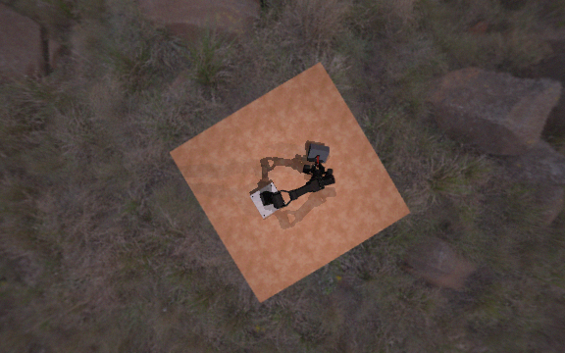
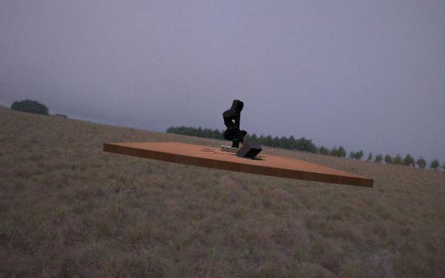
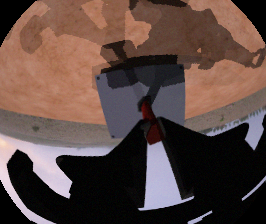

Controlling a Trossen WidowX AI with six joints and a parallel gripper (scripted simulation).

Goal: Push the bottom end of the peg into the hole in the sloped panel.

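The grey sloped panel lies 5 cm ahead of my gripper tip, 4 cm to the left of it and 5 cm below it. The rest, counted from my gripper tip: dark red peg (1 cm behind).
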